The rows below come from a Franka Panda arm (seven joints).
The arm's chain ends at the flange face. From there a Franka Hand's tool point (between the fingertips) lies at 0.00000 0.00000 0.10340 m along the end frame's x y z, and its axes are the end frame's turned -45 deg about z.
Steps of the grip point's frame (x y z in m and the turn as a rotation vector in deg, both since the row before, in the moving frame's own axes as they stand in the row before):
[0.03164 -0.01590 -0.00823 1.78 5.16 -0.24]
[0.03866 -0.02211 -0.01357 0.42 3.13 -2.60]
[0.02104 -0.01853 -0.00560 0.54 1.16 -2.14]
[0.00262 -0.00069 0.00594 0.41 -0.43 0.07]
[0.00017 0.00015 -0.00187 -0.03 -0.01 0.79]
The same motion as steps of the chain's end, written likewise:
[0.00684 -0.02476 -0.00776 4.91 2.39 -0.24]
[0.00835 -0.03837 -0.01341 2.51 1.92 -2.60]
[0.00102 -0.02580 -0.00557 1.20 0.44 -2.14]
[0.00244 -0.00237 0.00595 -0.01 -0.59 0.07]
[0.00020 -0.00007 -0.00187 -0.03 0.01 0.79]

